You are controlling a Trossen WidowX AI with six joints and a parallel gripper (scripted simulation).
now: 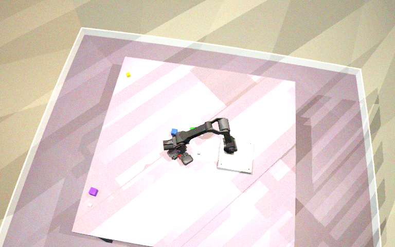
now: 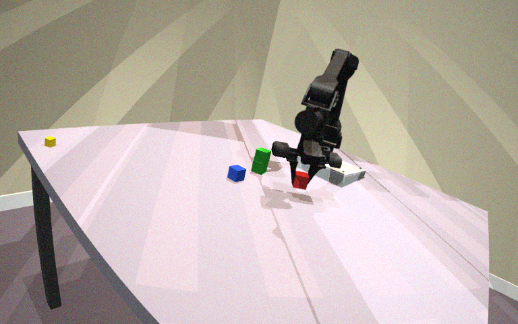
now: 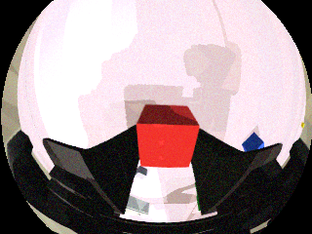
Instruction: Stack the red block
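Now: the blue block 7 cm ahead of my gripper tip, 17 cm to the right of it and 3 cm below it. The rest, counted from my gripper tip: red block 1 cm above; then yellow block 47 cm ahead, 58 cm to the right, 3 cm below; then magenta block 49 cm ahead, 30 cm to the left, 2 cm below.
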